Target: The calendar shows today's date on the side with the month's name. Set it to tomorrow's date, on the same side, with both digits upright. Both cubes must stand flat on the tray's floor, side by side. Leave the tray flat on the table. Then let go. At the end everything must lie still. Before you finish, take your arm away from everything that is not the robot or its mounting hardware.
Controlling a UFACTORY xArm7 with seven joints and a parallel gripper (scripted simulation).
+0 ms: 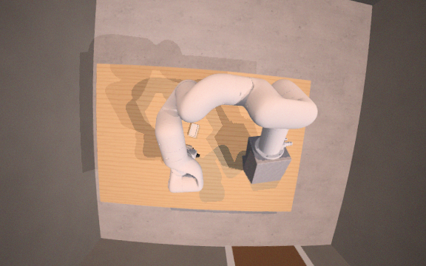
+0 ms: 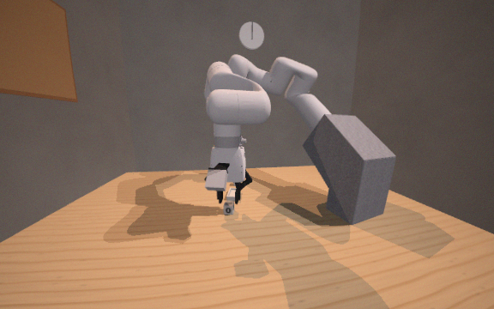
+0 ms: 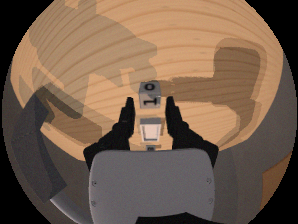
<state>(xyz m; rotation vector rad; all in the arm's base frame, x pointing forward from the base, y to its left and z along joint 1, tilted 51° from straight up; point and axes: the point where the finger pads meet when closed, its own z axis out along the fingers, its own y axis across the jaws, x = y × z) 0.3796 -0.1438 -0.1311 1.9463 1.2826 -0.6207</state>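
Right now the white calendar tray is 4 cm behind my hand, 10 cm to the right of it and 5 cm below it.
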